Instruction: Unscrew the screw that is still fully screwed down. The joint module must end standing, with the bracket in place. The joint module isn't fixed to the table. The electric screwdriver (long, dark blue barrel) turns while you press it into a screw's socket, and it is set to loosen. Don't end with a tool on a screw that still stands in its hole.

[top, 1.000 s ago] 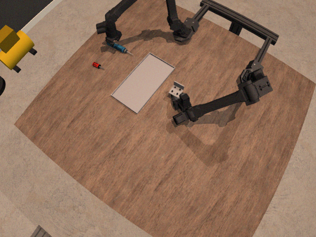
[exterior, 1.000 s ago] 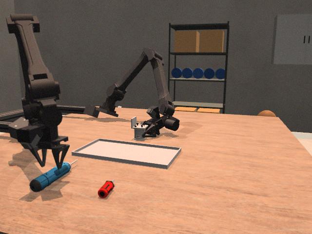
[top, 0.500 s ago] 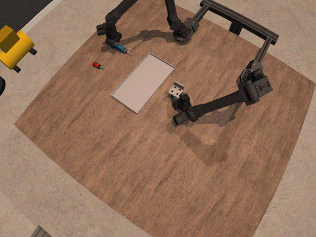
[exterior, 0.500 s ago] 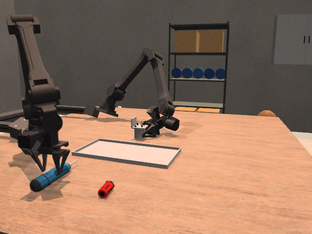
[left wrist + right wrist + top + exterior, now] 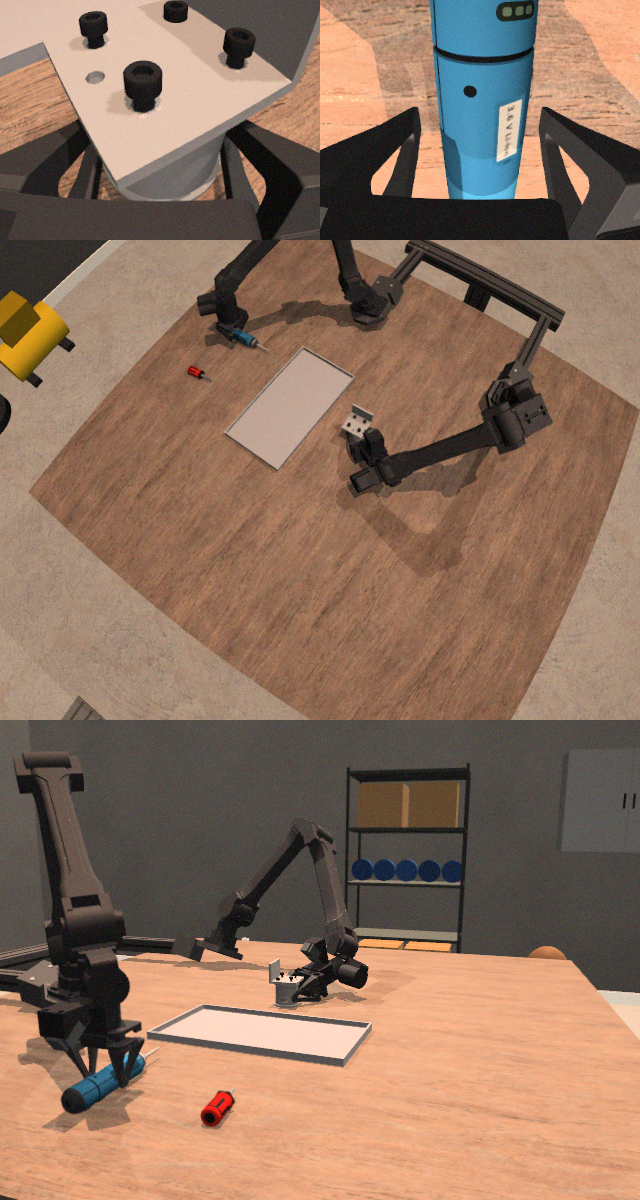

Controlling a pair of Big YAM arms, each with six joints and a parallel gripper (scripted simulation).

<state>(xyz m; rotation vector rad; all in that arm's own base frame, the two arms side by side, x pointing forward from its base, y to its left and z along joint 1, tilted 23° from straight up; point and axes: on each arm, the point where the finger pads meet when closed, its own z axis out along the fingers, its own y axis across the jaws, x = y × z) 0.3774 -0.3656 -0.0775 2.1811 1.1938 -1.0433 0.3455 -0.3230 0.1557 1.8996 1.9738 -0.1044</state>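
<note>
My left gripper is now 1 cm below the joint module. Round my left hand: shallow grey tray 6 cm ahead, 22 cm to the right, 2 cm below; then pale l-shaped bracket 5 cm above; then red manual screwdriver 18 cm ahead, 55 cm to the right, 1 cm below.
</note>
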